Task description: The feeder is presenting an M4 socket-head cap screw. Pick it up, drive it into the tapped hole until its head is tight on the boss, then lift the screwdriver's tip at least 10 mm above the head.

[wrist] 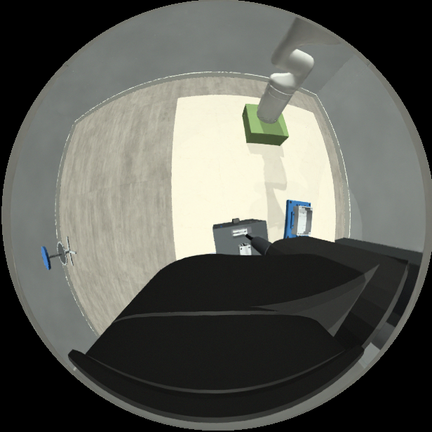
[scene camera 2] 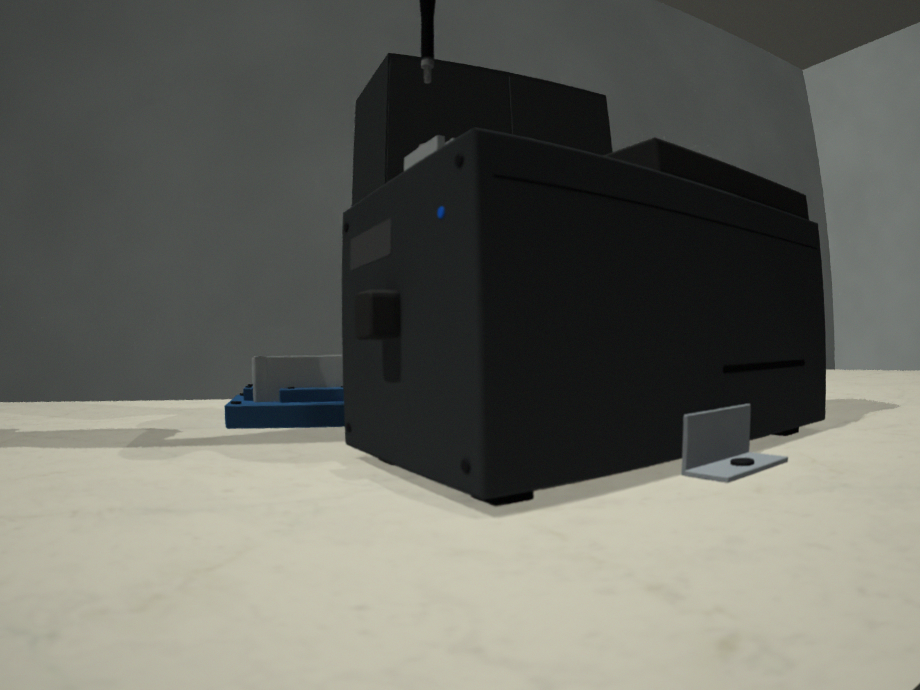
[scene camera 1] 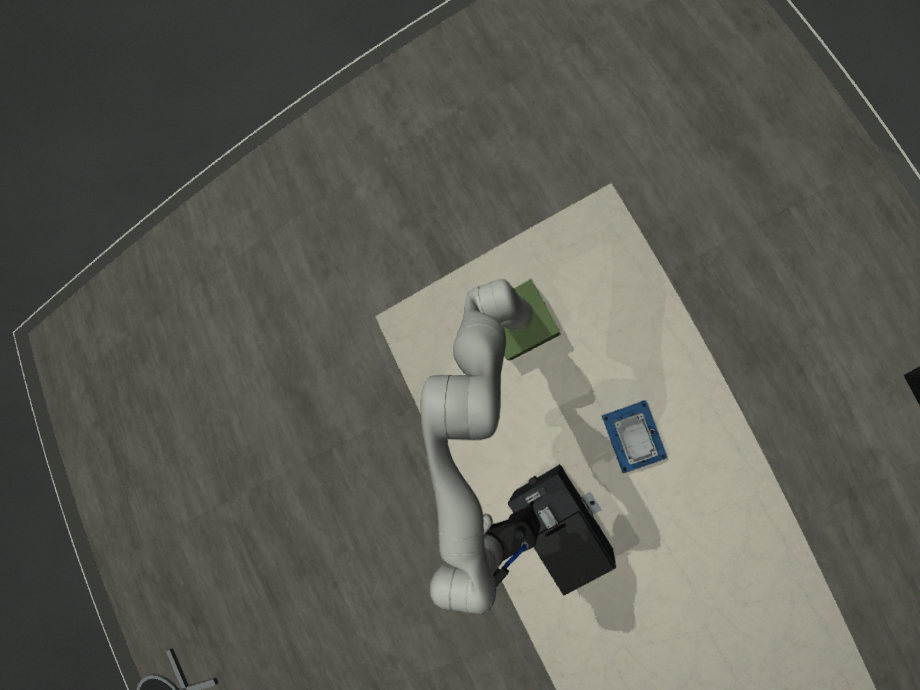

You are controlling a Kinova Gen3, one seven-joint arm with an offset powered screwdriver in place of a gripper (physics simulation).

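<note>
There's a blue fixture (scene camera 2: 248, 414) that I can see.
</note>
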